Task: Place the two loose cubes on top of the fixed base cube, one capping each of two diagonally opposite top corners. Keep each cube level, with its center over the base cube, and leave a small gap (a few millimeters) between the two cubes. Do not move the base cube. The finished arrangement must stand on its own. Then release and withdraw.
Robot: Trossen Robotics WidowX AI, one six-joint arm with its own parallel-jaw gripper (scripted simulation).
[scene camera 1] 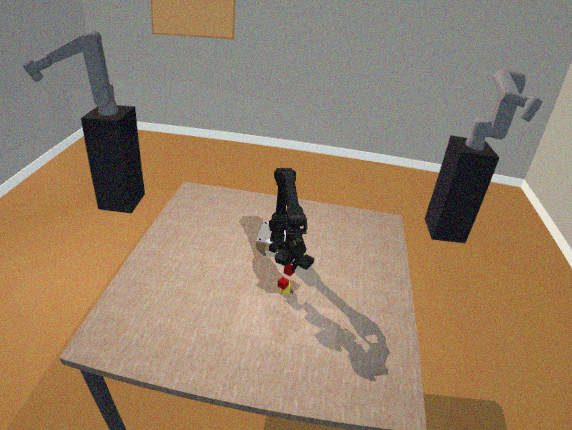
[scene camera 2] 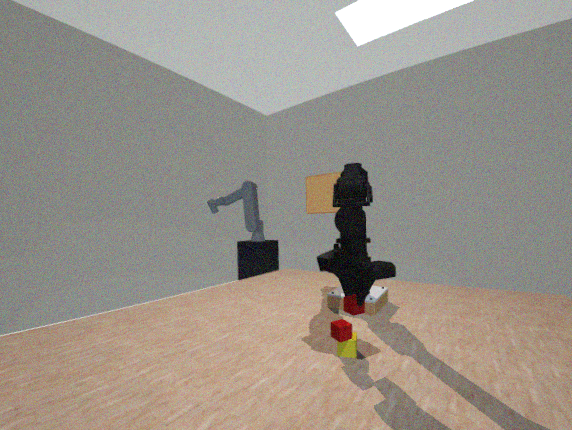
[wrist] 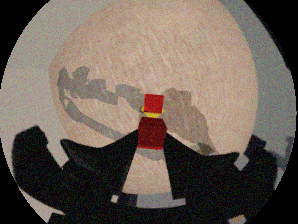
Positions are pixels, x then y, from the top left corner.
Scene:
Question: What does my gripper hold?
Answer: A red cube.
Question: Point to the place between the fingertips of my gripper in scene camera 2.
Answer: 354,303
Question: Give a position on a red cube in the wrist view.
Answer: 151,132

